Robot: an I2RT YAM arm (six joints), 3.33 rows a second.
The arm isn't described. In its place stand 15 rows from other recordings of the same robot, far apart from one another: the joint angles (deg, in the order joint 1, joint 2, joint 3, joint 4, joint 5, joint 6), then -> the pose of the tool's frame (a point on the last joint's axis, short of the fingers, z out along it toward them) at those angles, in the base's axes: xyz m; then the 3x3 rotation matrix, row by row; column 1 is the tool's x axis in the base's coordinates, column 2 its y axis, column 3 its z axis.
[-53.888 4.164 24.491 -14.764 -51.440 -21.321] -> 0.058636 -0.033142 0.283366; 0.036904 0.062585 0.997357; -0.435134 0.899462 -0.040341; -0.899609 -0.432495 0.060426
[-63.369 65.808 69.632 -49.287 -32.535 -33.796] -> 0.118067 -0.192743 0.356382; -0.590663 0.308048 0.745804; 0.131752 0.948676 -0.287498; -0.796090 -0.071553 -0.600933
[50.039 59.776 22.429 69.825 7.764 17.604] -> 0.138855 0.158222 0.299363; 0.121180 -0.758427 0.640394; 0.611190 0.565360 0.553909; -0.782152 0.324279 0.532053
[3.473 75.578 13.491 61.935 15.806 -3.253] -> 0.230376 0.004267 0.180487; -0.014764 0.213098 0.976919; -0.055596 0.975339 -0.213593; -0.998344 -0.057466 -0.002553
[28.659 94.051 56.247 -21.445 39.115 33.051] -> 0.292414 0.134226 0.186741; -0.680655 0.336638 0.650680; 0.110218 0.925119 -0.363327; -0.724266 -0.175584 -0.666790
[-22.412 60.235 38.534 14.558 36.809 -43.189] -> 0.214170 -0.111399 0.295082; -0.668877 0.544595 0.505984; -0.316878 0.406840 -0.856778; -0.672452 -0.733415 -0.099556
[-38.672 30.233 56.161 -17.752 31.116 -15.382] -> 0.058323 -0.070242 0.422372; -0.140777 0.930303 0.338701; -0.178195 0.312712 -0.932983; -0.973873 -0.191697 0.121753
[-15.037 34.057 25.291 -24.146 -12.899 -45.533] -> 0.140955 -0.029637 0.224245; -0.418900 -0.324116 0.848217; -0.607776 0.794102 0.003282; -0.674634 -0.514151 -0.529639
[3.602 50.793 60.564 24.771 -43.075 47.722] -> 0.164898 0.034742 0.475478; -0.068672 -0.827269 0.557593; 0.537207 0.440298 0.719407; -0.840650 0.348946 0.414178
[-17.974 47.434 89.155 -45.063 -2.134 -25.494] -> 0.089578 -0.027667 0.509381; -0.167561 0.222562 0.960411; -0.397827 0.876081 -0.272428; -0.902030 -0.427725 -0.058255
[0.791 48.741 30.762 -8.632 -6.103 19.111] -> 0.195195 0.006480 0.244404; -0.458815 0.043861 0.887449; 0.319240 0.940226 0.118579; -0.829201 0.337715 -0.445392
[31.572 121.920 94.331 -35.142 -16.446 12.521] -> 0.381576 0.246321 0.181168; -0.872110 -0.433910 0.226153; -0.291887 0.832287 0.471275; -0.392715 0.344993 -0.852499
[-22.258 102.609 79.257 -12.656 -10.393 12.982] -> 0.386075 -0.151071 0.265017; -0.476831 0.353663 0.804708; 0.433904 0.890875 -0.134423; -0.764434 0.285069 -0.578253
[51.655 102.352 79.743 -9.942 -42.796 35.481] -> 0.235458 0.336647 0.278721; -0.812071 -0.564186 -0.149118; -0.340089 0.249899 0.906581; -0.474216 0.786921 -0.394809
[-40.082 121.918 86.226 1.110 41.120 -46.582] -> 0.349560 -0.324767 0.186153; -0.951719 0.302686 0.051111; 0.085745 0.422002 -0.902531; -0.294752 -0.854573 -0.427581
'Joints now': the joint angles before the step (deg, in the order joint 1, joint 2, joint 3, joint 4, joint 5, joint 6). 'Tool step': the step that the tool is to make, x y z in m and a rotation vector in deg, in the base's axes. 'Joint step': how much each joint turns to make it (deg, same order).
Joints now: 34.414 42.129 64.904 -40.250 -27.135 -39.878
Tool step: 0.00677 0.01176 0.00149 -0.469 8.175 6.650
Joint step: 0.898 4.634 3.345 -4.502 -6.883 2.340
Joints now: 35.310 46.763 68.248 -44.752 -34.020 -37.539
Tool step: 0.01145 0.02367 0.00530 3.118 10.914 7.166
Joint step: 3.170 6.010 3.037 1.225 -7.365 8.350
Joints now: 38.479 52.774 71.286 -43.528 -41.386 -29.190
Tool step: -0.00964 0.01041 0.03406 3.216 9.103 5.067
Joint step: 4.262 3.976 9.354 -3.257 -4.153 10.076
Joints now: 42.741 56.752 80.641 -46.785 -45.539 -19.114
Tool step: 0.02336 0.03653 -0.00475 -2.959 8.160 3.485
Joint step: 2.755 8.852 4.043 -0.042 -2.185 4.220
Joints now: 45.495 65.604 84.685 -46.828 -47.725 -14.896
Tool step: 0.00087 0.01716 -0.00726 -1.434 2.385 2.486
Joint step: 2.930 2.425 -0.001 0.722 0.023 1.313
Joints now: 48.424 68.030 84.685 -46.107 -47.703 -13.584
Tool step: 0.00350 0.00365 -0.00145 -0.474 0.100 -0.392
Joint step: -0.001 0.918 0.328 0.153 0.459 -0.022
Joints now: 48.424 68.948 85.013 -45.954 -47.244 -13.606
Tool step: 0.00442 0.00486 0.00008 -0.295 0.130 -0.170
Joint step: 0.000 1.354 0.938 0.109 0.197 0.000
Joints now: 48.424 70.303 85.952 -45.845 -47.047 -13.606
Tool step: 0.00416 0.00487 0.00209 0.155 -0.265 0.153
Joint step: 0.022 1.420 1.355 0.197 -0.066 -0.218
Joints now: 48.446 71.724 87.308 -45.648 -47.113 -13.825
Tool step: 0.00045 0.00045 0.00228 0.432 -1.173 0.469
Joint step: -0.022 0.283 0.654 -0.087 -0.131 -1.114
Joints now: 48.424 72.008 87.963 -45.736 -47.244 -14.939
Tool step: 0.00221 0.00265 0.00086 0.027 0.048 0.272
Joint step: -0.001 0.809 0.766 -0.066 -0.264 -0.132
